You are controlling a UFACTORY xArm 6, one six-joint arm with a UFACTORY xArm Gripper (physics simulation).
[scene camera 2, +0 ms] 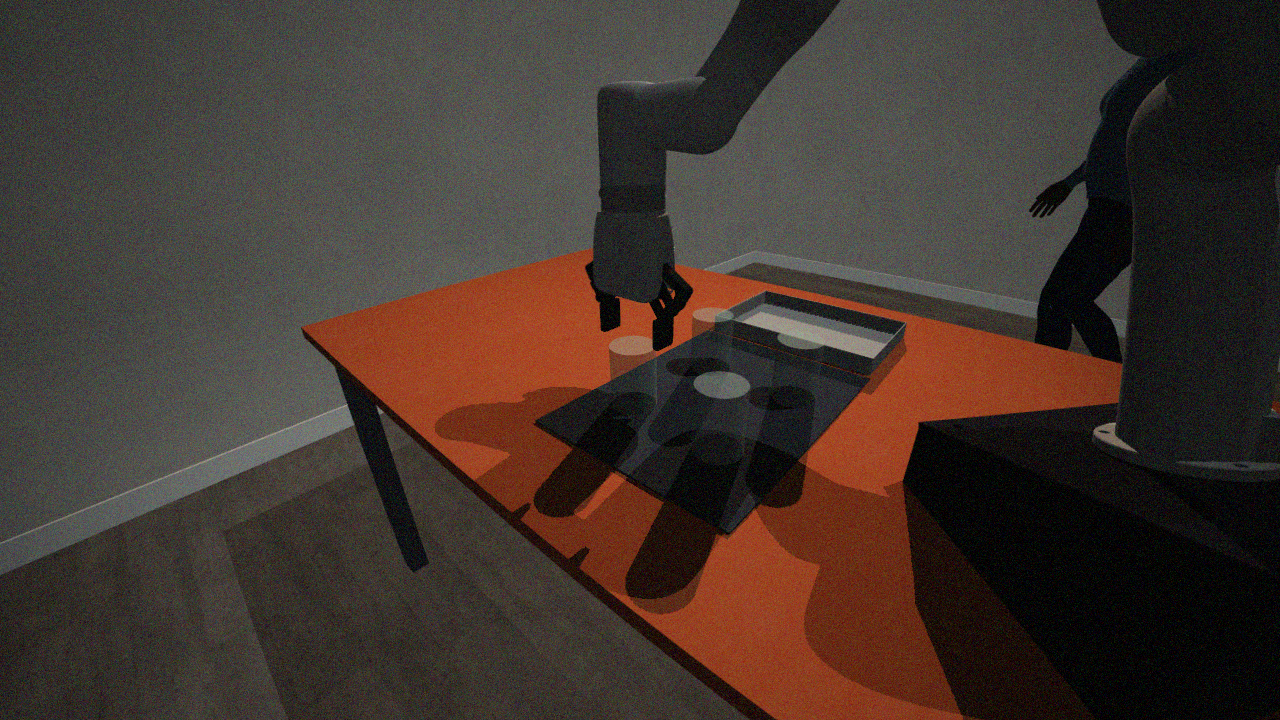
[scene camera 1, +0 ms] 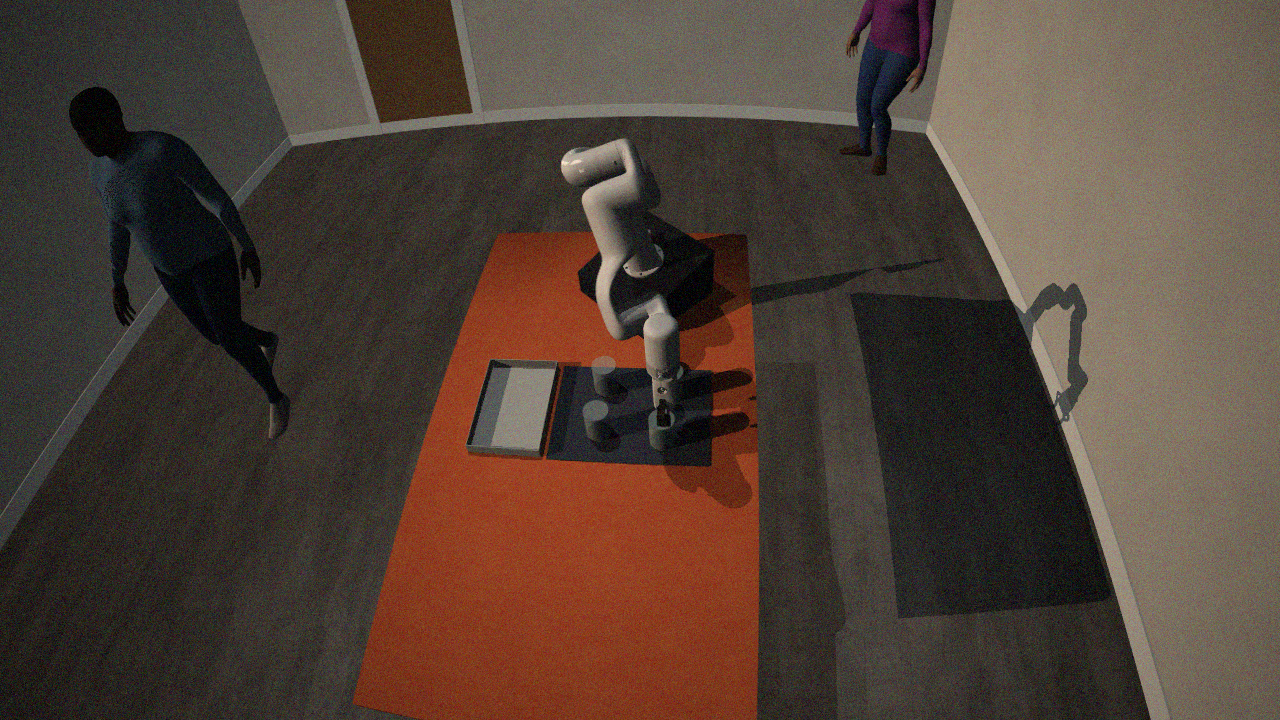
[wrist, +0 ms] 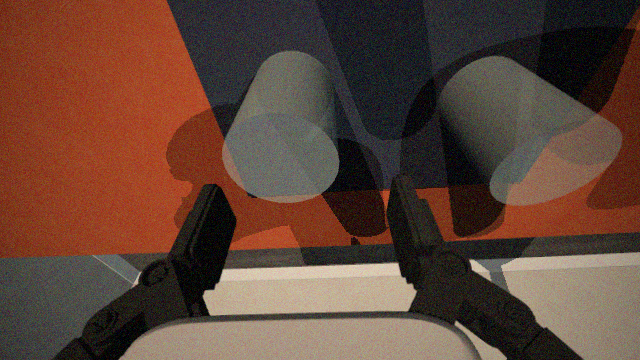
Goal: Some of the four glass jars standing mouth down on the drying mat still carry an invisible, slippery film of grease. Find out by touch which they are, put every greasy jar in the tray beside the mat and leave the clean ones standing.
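Frame: origin at the arm's base, x ahead, y left, z up, level; centimetres.
Where they show: gripper, between the fingertips: [scene camera 2: 635, 337] [scene camera 1: 665, 410] [wrist: 307, 198]; arm's base, origin of its link: [scene camera 2: 1182, 453] [scene camera 1: 643, 261].
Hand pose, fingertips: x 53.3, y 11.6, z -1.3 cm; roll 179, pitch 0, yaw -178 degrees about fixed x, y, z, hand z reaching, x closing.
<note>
Things, the pixels of their centre, and the offset from my fingertips. Level surfaces: height alone.
- dark drying mat, height of its surface: dz -10.8 cm
- front right jar, middle of its body: [wrist: 289, 122] [scene camera 2: 633, 374] [scene camera 1: 661, 429] dx +1.5, dy -0.8, dz -6.3 cm
- rear right jar, middle of its body: [wrist: 507, 126] [scene camera 2: 719, 417] [scene camera 1: 671, 382] dx -13.8, dy +0.0, dz -6.3 cm
- front left jar, middle of its body: [scene camera 2: 711, 341] [scene camera 1: 597, 421] dx +0.3, dy -17.2, dz -6.3 cm
- rear left jar, middle of its body: [scene camera 2: 796, 368] [scene camera 1: 605, 376] dx -14.5, dy -17.5, dz -6.3 cm
- tray, middle of its body: [scene camera 2: 809, 326] [scene camera 1: 513, 405] dx -5.0, dy -41.5, dz -9.6 cm
- orange table, height of its surface: dz -11.1 cm
Four translucent glass jars stand mouth down on the dark drying mat [scene camera 1: 626, 454] [scene camera 2: 707, 505] [wrist: 220, 30]. The front right jar [scene camera 1: 661, 437] [scene camera 2: 630, 358] [wrist: 285, 160] is below my gripper [scene camera 1: 663, 416] [scene camera 2: 636, 329] [wrist: 307, 198], which is open and empty above it. The rear right jar [scene camera 2: 721, 385] [wrist: 490, 100] is mostly behind the arm in scene camera 1. The front left jar [scene camera 1: 595, 420] [scene camera 2: 712, 317] and rear left jar [scene camera 1: 604, 376] [scene camera 2: 799, 341] stand nearer the tray [scene camera 1: 505, 451] [scene camera 2: 832, 312]. No jar shows in the tray. Grease cannot be seen.
The mat and tray lie on an orange table [scene camera 1: 572, 573] [scene camera 2: 465, 331]. The arm's black base block [scene camera 1: 689, 277] [scene camera 2: 1056, 537] stands at its rear. Two people, one in blue [scene camera 1: 170, 205] and one in purple [scene camera 1: 895, 26], are on the floor away from the table.
</note>
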